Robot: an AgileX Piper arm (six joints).
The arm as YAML. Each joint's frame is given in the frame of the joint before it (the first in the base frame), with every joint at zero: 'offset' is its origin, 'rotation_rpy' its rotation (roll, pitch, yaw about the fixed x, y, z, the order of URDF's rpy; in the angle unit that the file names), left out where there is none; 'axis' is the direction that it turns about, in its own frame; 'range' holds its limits. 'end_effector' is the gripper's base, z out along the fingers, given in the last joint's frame.
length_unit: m
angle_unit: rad
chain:
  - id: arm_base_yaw
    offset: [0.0, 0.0, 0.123]
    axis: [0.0, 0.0, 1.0]
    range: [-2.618, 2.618]
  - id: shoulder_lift
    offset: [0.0, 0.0, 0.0]
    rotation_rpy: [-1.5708, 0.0, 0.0]
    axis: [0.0, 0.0, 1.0]
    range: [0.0, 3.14]
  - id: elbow
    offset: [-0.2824, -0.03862, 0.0]
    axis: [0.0, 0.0, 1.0]
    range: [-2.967, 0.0]
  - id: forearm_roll
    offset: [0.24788, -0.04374, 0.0]
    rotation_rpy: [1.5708, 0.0, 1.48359]
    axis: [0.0, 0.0, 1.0]
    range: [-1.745, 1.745]
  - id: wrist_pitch
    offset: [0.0, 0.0, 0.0]
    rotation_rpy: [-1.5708, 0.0, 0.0]
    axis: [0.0, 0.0, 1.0]
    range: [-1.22, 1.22]
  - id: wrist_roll
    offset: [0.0, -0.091, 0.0]
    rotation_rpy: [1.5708, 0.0, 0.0]
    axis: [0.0, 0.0, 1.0]
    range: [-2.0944, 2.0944]
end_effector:
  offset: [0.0, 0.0, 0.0]
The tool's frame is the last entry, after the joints.
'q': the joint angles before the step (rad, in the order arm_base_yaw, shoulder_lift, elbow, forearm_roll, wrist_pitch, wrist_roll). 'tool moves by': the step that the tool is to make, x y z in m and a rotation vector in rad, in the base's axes. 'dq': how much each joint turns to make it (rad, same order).
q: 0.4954, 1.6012, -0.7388, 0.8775, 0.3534, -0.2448
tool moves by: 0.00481, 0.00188, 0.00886, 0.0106, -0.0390, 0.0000
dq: 0.0002, -0.0109, -0.0230, -0.0065, -0.0085, -0.0001
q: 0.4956, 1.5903, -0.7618, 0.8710, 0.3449, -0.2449
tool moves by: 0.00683, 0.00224, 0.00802, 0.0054, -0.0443, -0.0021
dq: 0.0000, -0.0019, -0.0287, -0.0099, -0.0165, -0.0010
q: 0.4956, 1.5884, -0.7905, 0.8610, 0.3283, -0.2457
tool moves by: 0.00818, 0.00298, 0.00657, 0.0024, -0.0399, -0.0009
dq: -0.0002, 0.0083, -0.0342, -0.0115, -0.0154, -0.0010
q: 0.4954, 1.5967, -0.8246, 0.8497, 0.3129, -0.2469
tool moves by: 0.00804, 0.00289, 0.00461, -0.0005, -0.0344, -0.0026
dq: 0.0001, 0.0133, -0.0319, -0.0108, -0.0170, -0.0006
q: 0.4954, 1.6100, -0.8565, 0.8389, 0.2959, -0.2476
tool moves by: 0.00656, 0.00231, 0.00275, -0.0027, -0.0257, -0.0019
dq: 0.0000, 0.0135, -0.0253, -0.0102, -0.0142, -0.0002
